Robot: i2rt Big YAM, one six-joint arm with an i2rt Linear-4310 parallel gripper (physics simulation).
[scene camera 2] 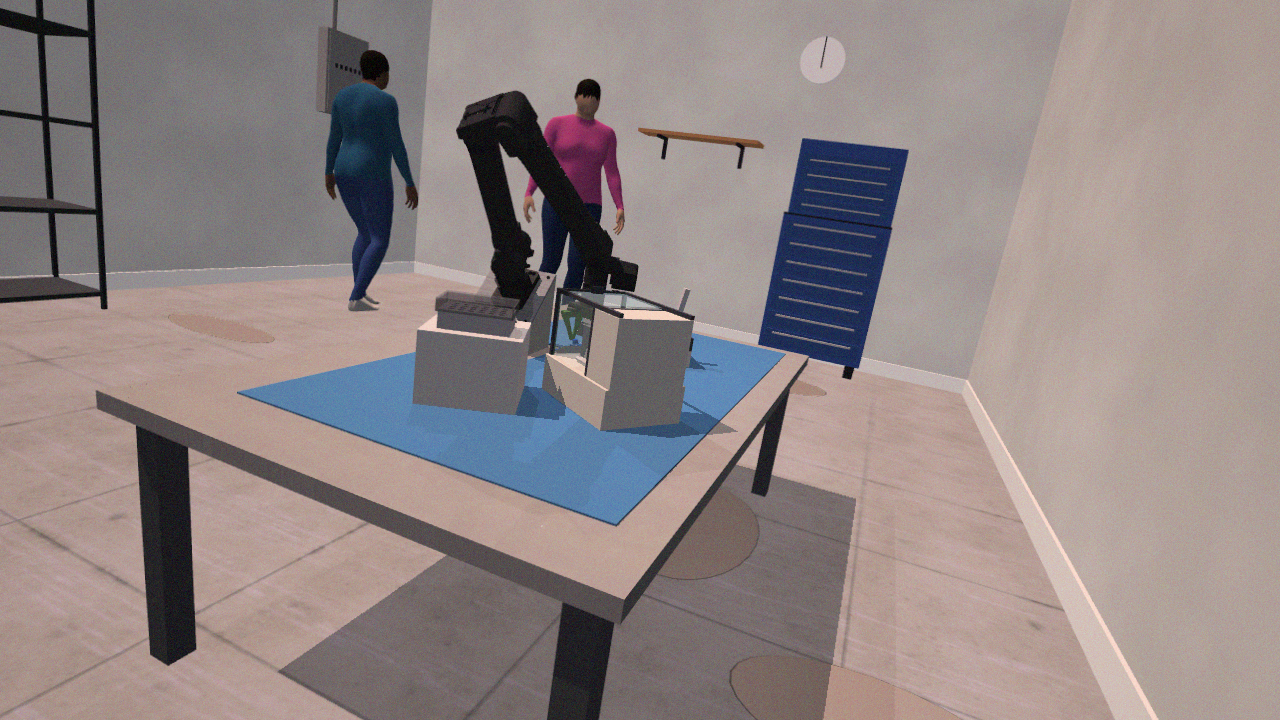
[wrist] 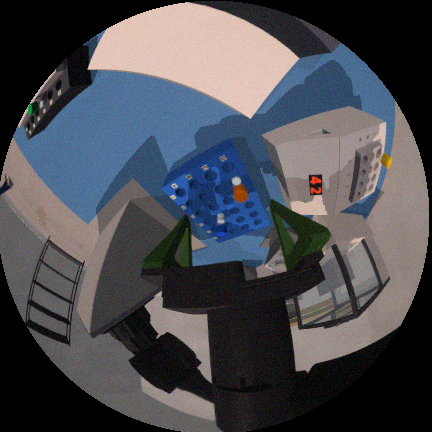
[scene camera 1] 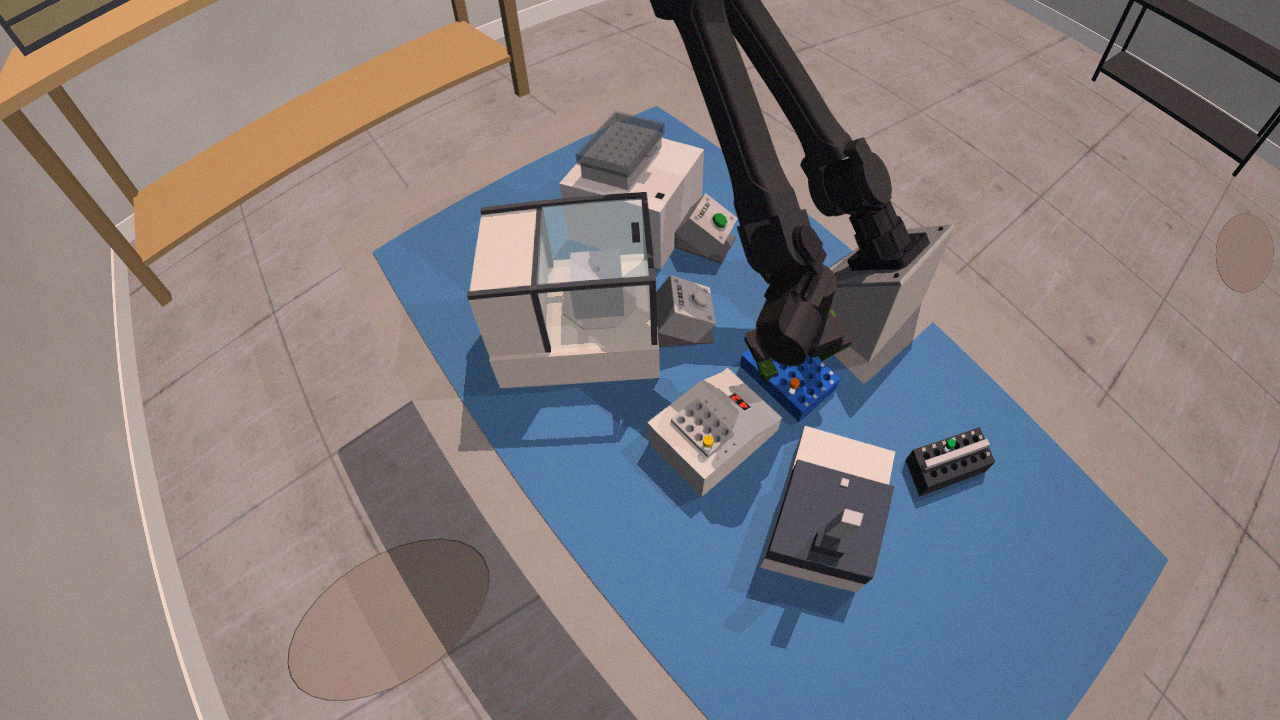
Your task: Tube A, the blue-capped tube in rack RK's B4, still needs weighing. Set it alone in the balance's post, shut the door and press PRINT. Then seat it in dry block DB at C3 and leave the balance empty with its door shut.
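Where they show: gripper, between the fingertips: [wrist: 228,210] [scene camera 1: 792,367]; arm's base, origin of its link: [scene camera 2: 516,289] [wrist: 116,304] [scene camera 1: 890,256].
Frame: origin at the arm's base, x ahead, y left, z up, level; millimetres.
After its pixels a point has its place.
Note:
The blue rack [scene camera 1: 799,410] {x 247, y 43, z -115 mm} [wrist: 214,161] {x 225, y 45, z -113 mm} lies below my gripper [scene camera 1: 802,356] {x 210, y -9, z -101 mm} [wrist: 228,210] {x 210, y -9, z -101 mm}, which is open and empty, its green fingers apart above the rack. The blue-capped tube [wrist: 221,232] {x 191, y -23, z -88 mm} stands in the rack, between and beyond the fingertips in the wrist view; the gripper hides it in scene camera 1. The balance [scene camera 1: 581,367] {x 433, y -213, z -101 mm} [scene camera 2: 644,371] {x 472, y -373, z -35 mm} has glass panels; I cannot tell whether its door is shut. A box with a grey button [scene camera 1: 699,300] {x 243, y -171, z -71 mm} stands beside it. The dry block [scene camera 1: 742,429] {x 344, y 17, z -81 mm} [wrist: 300,160] {x 299, y 13, z -100 mm} has a red display reading 42 and holds a yellow-capped tube [scene camera 1: 708,440] {x 398, y 5, z -55 mm} [wrist: 386,160] {x 392, y 8, z -57 mm}.
An orange-capped tube [scene camera 1: 794,382] {x 234, y 14, z -88 mm} [wrist: 240,193] {x 233, y 17, z -88 mm} stands in the blue rack near the fingers. A dark-lidded box [scene camera 1: 827,497] {x 341, y 167, z -63 mm} and a black rack with a green-capped tube [scene camera 1: 951,443] {x 134, y 251, z -86 mm} stand farther along the mat. A green-button box [scene camera 1: 719,220] {x 97, y -270, z -72 mm} and a tray-topped machine [scene camera 1: 680,170] {x 108, y -353, z -7 mm} [scene camera 2: 469,371] {x 192, y -499, z -71 mm} stand behind the balance.

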